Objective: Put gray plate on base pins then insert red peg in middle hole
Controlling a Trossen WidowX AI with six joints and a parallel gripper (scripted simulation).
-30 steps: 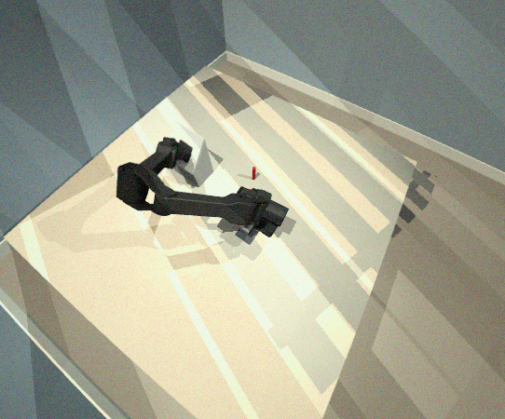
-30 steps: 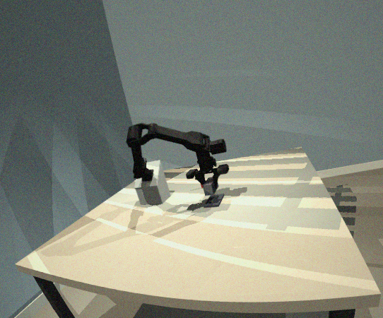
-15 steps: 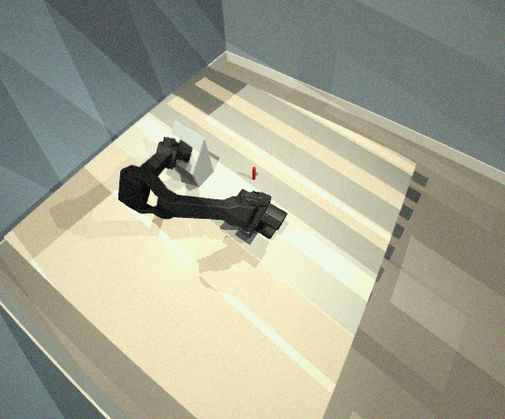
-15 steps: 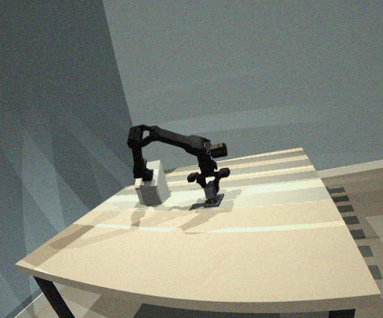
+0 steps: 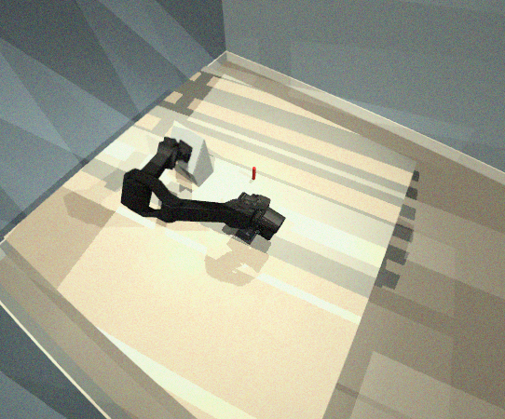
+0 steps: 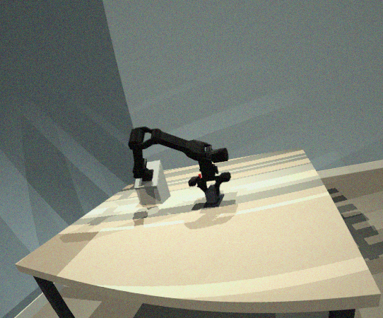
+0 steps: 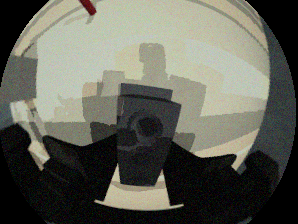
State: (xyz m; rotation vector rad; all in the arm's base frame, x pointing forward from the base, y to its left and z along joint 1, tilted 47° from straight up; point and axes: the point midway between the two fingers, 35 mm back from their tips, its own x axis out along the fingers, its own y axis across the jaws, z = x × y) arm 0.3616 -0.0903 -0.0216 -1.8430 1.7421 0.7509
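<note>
The dark base is 20 mm below my gripper tip. Also, from my gripper tip: gray plate (30 mm above); red peg (130 mm behind, 190 mm to the left, 20 mm above).
</note>
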